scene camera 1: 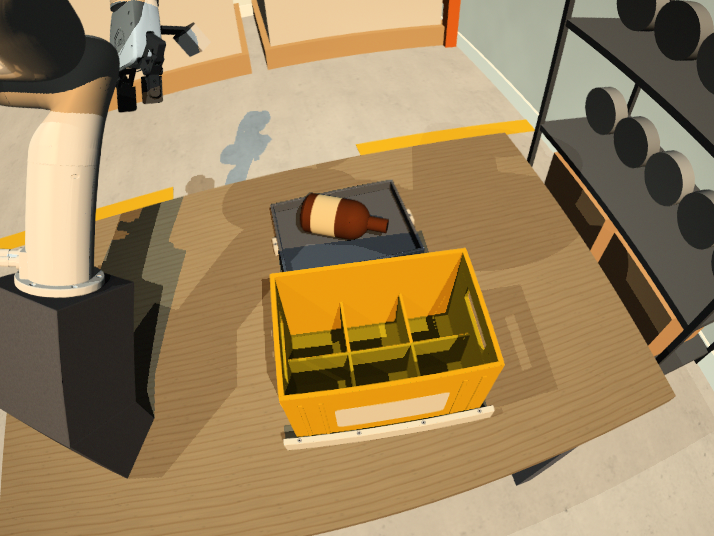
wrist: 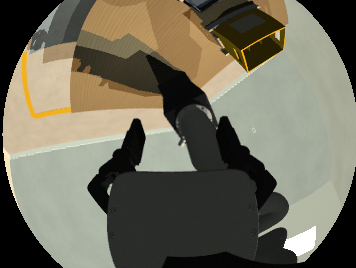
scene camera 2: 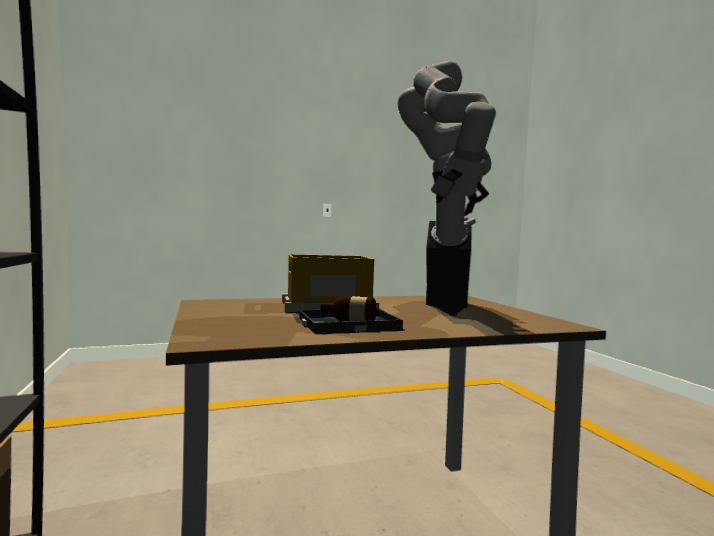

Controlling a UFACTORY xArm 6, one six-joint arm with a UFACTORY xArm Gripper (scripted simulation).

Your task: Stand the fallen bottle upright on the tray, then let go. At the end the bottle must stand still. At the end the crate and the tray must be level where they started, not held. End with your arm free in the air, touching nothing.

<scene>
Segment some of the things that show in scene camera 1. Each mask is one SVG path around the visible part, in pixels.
My gripper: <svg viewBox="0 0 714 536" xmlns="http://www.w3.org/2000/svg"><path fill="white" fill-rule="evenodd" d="M158 0L117 0L110 5L110 10L113 12L110 24L110 43L117 50L120 59L119 77L116 83L118 112L120 113L137 110L136 87L133 87L136 72L141 70L144 75L141 77L143 104L160 103L163 101L162 76L159 75L163 74L162 65L166 42L161 39L161 34L175 35L173 39L189 57L204 51L211 43L194 22L187 26L160 26Z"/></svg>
A brown bottle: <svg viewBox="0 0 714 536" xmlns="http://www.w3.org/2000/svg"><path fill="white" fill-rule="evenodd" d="M302 204L300 225L304 232L347 240L360 238L367 230L387 233L389 219L370 216L366 206L357 200L310 193Z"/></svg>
A dark grey tray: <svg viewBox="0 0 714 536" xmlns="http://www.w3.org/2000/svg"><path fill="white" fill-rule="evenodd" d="M425 249L392 179L321 193L322 195L361 202L369 210L370 216L389 219L387 233L367 230L360 238L347 240L304 232L300 225L300 213L306 197L270 205L284 272L423 254Z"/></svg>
A yellow crate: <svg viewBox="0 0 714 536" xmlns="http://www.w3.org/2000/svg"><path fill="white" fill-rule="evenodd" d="M466 248L270 274L279 402L297 438L394 425L480 408L505 364Z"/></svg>
</scene>
